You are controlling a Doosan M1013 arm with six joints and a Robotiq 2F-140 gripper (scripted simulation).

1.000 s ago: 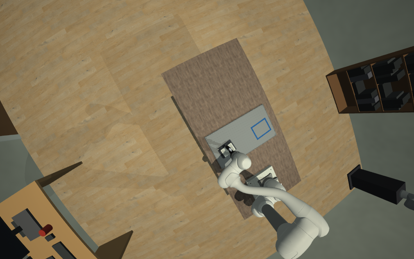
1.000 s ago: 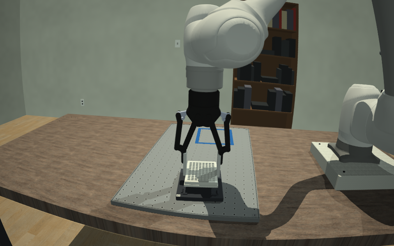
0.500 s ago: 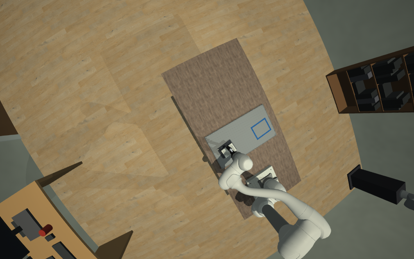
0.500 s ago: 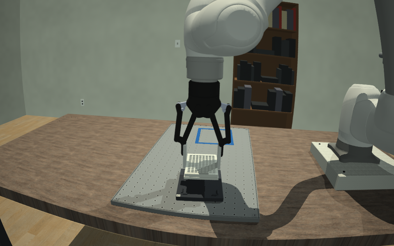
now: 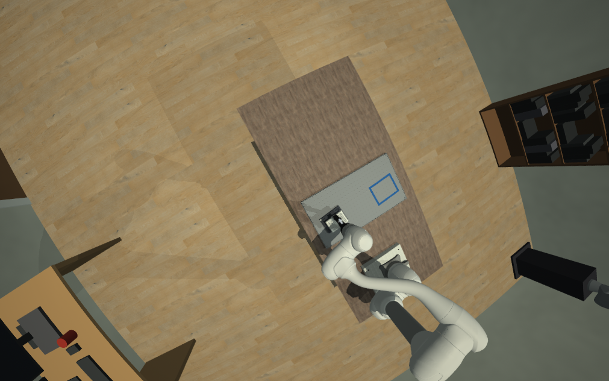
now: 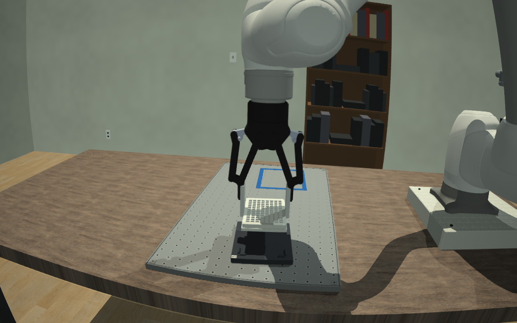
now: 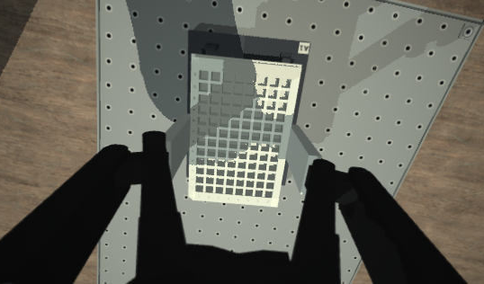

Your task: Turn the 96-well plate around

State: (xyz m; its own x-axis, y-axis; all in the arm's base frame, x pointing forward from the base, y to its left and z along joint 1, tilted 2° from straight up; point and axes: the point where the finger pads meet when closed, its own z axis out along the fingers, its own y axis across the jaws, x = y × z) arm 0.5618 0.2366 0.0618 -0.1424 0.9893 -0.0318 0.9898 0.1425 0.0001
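Now: hand 2 cm above the white 96-well plate. Also, from my hand: A1 label: 8 cm to the left, 8 cm below, 4 cm ahead; then dark plate nest N1: 9 cm below.
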